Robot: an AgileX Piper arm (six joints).
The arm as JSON. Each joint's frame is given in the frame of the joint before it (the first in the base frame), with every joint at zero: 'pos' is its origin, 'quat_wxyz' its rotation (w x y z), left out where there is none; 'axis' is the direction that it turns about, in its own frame. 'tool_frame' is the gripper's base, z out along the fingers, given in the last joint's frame.
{
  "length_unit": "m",
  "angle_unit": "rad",
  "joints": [
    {
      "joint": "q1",
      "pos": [
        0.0,
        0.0,
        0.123
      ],
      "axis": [
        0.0,
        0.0,
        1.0
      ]
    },
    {
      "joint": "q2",
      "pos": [
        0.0,
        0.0,
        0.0
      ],
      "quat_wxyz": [
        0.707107,
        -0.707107,
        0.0,
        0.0
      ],
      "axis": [
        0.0,
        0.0,
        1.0
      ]
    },
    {
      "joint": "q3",
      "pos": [
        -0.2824,
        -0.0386,
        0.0
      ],
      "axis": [
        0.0,
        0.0,
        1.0
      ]
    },
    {
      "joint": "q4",
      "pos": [
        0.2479,
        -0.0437,
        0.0
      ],
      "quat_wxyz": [
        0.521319,
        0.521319,
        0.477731,
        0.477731
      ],
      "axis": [
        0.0,
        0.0,
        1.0
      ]
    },
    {
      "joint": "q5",
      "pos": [
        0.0,
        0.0,
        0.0
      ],
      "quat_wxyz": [
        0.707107,
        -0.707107,
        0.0,
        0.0
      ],
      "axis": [
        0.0,
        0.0,
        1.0
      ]
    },
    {
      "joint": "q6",
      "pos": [
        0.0,
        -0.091,
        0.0
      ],
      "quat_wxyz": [
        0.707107,
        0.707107,
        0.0,
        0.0
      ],
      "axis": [
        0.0,
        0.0,
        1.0
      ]
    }
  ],
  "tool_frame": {
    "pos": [
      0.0,
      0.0,
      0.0
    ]
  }
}
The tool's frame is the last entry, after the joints.
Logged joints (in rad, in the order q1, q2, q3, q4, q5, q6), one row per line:
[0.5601 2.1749 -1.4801 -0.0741 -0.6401 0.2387]
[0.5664 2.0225 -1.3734 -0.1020 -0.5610 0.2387]
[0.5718 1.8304 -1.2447 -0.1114 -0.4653 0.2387]
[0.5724 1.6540 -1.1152 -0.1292 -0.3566 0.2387]
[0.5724 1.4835 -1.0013 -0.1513 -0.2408 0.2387]
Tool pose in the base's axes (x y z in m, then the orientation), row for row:
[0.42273 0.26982 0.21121 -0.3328 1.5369 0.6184]
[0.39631 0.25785 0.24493 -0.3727 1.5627 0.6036]
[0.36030 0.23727 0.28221 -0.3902 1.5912 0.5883]
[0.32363 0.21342 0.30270 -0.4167 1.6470 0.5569]
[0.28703 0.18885 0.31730 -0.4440 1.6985 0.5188]
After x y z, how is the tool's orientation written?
As a rotation vector, in radians.
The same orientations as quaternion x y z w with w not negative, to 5 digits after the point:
[-0.14730 0.68024 0.27371 0.66383]
[-0.16431 0.68893 0.26610 0.65388]
[-0.17138 0.69888 0.25839 0.64453]
[-0.18169 0.71812 0.24282 0.62636]
[-0.19227 0.73554 0.22467 0.60954]

